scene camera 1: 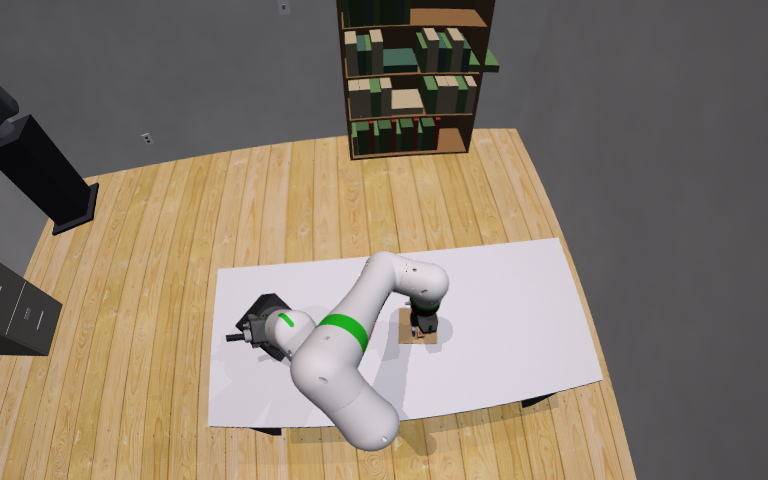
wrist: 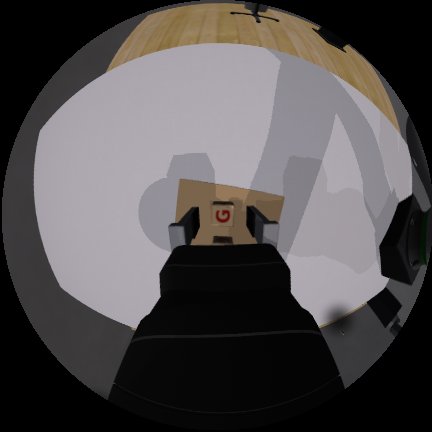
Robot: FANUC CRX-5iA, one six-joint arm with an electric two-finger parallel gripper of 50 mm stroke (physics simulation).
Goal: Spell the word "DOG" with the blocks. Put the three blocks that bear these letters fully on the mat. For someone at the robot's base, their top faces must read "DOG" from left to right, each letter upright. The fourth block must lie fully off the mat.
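The brown mat (scene camera 1: 405,337) (wrist: 188,189) lies on the white table. The wooden block with a red G (wrist: 222,215) lies flat on the mat. In the wrist view its letter is turned a quarter turn, with its top to the left. A dark side of another block (wrist: 222,240) shows below it, with a narrow strip of mat between them; its letter is hidden by the gripper body. My gripper (scene camera 1: 422,332) (wrist: 222,215) is open and empty, its fingers on either side of the G block with gaps. The D and O letters do not show.
The white table (scene camera 1: 509,316) (wrist: 125,115) surrounds the mat. My arm covers part of the table between the base and the mat in the scene view. A thin red sliver (scene camera 1: 371,331) shows beside the arm's green band; I cannot tell what it is. A bookshelf (scene camera 1: 345,90) stands behind the table.
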